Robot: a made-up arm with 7 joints. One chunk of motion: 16 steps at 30 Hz.
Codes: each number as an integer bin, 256 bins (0 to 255) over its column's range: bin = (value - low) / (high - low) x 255, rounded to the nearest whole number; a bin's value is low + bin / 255 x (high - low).
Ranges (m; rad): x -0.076..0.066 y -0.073..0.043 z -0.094..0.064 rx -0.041..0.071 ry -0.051..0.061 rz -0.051..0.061
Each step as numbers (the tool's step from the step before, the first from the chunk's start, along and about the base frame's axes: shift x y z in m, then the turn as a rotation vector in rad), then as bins.
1 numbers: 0.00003 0.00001 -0.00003 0.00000 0.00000 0.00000
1 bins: 137 160 152 93 116 116
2 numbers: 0.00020 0.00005 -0.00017 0.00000 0.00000 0.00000
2 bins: 137 161 151 93 116 116
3 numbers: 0.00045 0.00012 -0.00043 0.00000 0.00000 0.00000
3 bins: 137 161 151 93 116 116
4 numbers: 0.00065 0.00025 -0.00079 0.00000 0.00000 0.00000
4 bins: 138 161 150 93 116 116
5 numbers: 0.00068 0.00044 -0.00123 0.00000 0.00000 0.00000
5 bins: 138 161 150 93 116 116
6 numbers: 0.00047 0.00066 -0.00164 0.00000 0.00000 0.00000
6 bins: 137 162 149 93 116 116
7 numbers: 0.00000 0.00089 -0.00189 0.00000 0.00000 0.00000
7 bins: 136 162 149 93 116 116
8 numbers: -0.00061 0.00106 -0.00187 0.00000 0.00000 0.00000
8 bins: 135 163 149 93 116 116
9 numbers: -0.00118 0.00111 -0.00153 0.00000 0.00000 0.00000
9 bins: 134 163 149 93 116 116
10 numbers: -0.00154 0.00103 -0.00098 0.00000 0.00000 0.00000
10 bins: 134 163 150 93 116 116
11 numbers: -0.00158 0.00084 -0.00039 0.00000 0.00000 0.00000
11 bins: 134 162 151 93 116 116
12 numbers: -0.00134 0.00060 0.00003 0.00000 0.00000 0.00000
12 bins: 134 162 152 93 116 116
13 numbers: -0.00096 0.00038 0.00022 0.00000 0.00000 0.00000
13 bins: 135 161 152 93 116 116
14 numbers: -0.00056 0.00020 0.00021 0.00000 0.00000 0.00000
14 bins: 135 161 152 93 116 116
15 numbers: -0.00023 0.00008 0.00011 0.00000 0.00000 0.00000
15 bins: 136 161 152 93 116 116
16 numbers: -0.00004 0.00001 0.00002 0.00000 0.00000 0.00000
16 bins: 136 160 152 93 116 116
